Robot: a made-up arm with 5 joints.
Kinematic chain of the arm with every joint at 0, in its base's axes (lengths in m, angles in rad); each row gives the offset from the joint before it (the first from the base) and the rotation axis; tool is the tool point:
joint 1: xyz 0 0 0.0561 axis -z
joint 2: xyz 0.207 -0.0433 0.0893 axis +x
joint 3: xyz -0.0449 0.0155 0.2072 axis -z
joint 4: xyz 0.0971 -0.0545 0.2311 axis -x
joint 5: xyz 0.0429 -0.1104 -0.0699 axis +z
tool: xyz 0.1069 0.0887 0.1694
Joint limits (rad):
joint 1: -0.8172..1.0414
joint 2: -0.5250..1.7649
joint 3: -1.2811..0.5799
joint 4: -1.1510..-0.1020
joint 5: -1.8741..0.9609
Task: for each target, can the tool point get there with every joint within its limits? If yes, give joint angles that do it. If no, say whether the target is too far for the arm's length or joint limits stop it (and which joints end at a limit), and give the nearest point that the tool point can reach.
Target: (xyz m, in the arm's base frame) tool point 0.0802 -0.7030 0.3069
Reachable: yes | joints 0.5814 1.3296 -0.5136 -0.2295 -0.2274
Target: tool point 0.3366 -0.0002 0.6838
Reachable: yes | joints 0.1173 -0.0324 -0.6282 -0.3165 0.6722
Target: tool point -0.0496 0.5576 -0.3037
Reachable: no: joint limits stop it (at a limit: joint 1, joint 2, joint 3, joint 4) | nearest point 0.1131 0.5107 0.3083 | short by 0.635 m
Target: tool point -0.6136 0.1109 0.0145
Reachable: no: joint limits stop it (at a limit: joint 1, joint 3, joint 5) | nearest point -0.3897 -0.4069 -0.0063 | short by 0.564 m
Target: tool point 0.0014 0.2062 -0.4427
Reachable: no: joint limits stop it (at a limit: joint 1, joint 2, joint 3, joint 4, joint 5) | nearest point 0.3071 -0.0272 -0.1925 | short by 0.459 m
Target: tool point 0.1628 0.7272 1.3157
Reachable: no: too far | nearest point 0.1872 0.4184 0.6806 | short by 0.707 m
